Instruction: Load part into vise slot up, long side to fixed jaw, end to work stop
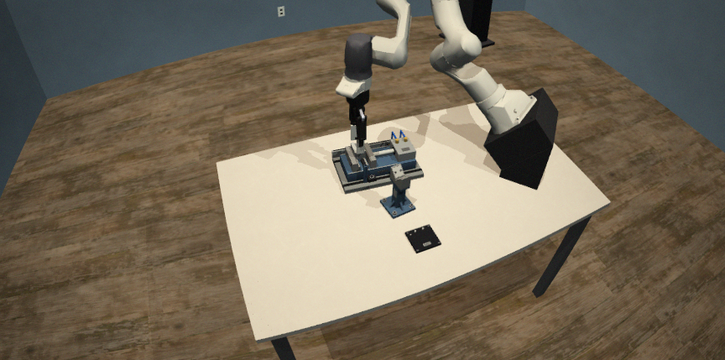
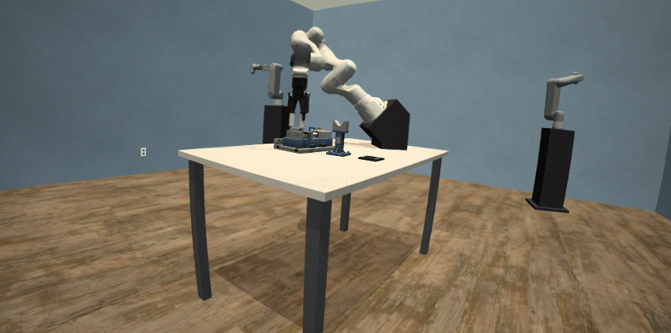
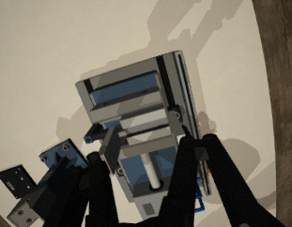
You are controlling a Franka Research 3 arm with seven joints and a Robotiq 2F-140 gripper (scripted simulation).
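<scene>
My gripper is now 40 mm above the part. Round my hand: black infeed plate 10 mm ahead, 390 mm to the left, 140 mm below; then vise 60 mm behind, 40 mm to the left, 100 mm below; then air cylinder 150 mm behind, 70 mm to the left, 70 mm below.
</scene>
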